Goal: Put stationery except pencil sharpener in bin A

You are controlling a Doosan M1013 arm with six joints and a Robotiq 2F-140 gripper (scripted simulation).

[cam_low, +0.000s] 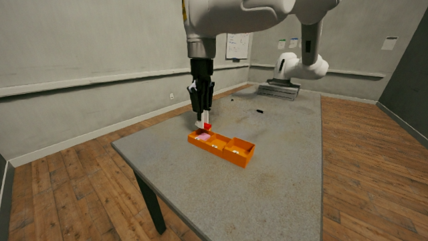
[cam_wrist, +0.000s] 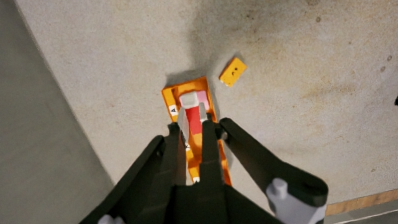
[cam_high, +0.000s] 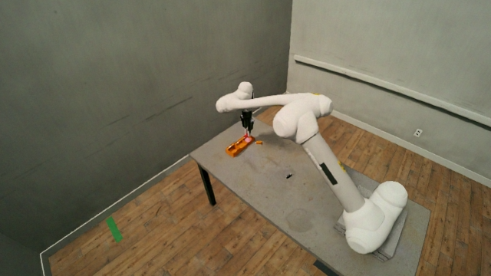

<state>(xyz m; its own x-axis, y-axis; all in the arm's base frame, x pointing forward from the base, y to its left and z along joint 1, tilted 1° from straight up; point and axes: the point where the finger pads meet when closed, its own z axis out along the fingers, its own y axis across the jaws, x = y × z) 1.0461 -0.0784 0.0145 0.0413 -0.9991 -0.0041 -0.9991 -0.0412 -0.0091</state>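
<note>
Now: hand 9 cm above the pink eraser. The rest, counted from my hand: bin 8 cm to the left, 8 cm below; small red object 1 cm to the right, 3 cm below; small orange-yellow block 7 cm behind, 3 cm to the right, 9 cm below.
</note>
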